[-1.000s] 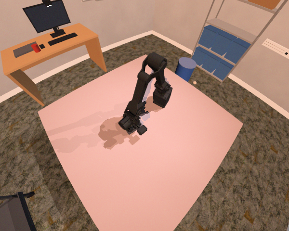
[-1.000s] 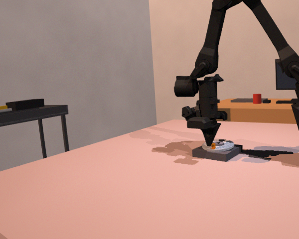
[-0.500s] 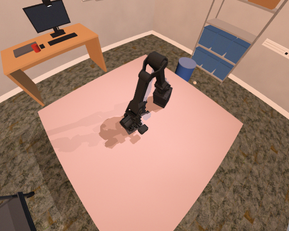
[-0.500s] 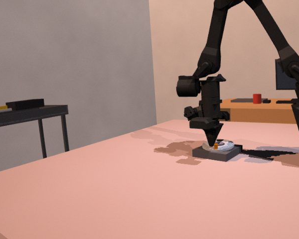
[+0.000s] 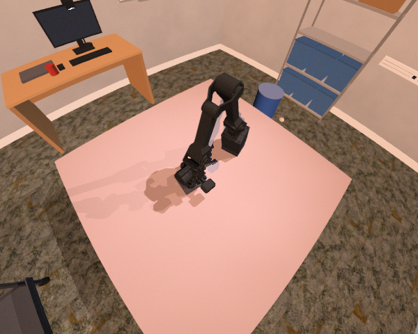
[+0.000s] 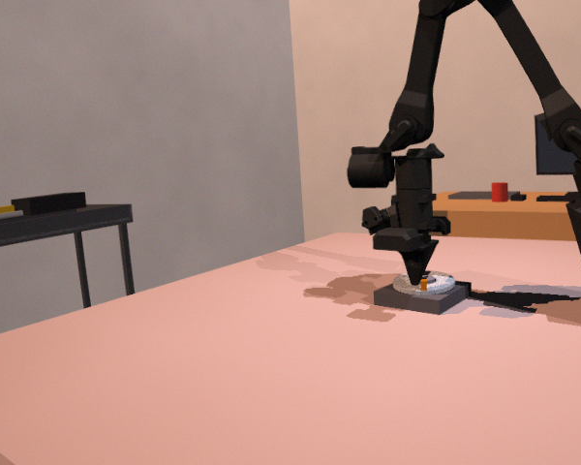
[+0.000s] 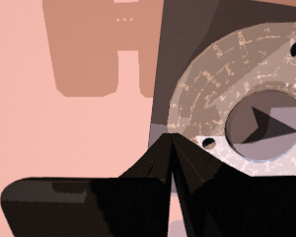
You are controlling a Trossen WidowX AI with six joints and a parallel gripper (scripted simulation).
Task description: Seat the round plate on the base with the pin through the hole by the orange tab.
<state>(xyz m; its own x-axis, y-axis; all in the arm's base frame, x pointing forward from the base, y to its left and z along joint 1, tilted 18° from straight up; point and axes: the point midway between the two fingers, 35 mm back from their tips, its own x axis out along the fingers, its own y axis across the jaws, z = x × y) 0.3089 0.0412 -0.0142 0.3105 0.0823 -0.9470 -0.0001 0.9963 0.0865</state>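
Now: the yellow pin 8 cm to the right of my hand and 5 cm below it. The rest, counted from my hand: round hub: 5 cm to the right, 4 cm below, 1 cm ahead; dark square base: 6 cm below, 5 cm to the right, 1 cm ahead.
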